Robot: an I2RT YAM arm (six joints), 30 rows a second.
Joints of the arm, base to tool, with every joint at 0 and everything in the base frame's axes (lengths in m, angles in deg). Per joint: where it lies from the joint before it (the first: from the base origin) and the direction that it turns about. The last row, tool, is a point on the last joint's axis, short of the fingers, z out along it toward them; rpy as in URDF.
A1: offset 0 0 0.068 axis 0 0 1
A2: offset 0.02 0.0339 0.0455 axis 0 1 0
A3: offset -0.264 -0.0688 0 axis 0 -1 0
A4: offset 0.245 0.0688 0.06 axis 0 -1 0
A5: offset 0.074 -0.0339 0.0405 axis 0 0 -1
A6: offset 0.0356 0 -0.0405 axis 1 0 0
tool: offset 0 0 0 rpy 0 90 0
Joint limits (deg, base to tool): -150..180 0..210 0..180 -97..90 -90..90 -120..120
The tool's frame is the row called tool.
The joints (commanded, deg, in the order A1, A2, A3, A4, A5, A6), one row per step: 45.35 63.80 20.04 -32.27 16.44 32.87; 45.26 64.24 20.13 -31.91 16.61 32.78; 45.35 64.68 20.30 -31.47 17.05 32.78; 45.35 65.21 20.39 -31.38 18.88 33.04; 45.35 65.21 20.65 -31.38 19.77 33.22; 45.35 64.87 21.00 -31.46 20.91 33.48; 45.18 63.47 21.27 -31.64 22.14 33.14; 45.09 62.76 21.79 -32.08 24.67 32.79
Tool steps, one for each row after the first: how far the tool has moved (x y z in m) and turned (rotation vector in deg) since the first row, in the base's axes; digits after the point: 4 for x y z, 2 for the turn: 0.0010 0.0005 -0.0004 -0.14 -0.12 -0.05; 0.0021 0.0016 -0.0004 -0.32 -0.54 -0.06; 0.0032 0.0012 -0.0009 -1.72 -1.57 -0.74; 0.0043 0.0015 0.0004 -2.07 -2.38 -1.13; 0.0056 0.0019 0.0029 -2.31 -3.61 -1.67; 0.0066 0.0013 0.0075 -2.21 -5.47 -1.90; 0.0084 0.0007 0.0118 -3.51 -7.72 -2.38
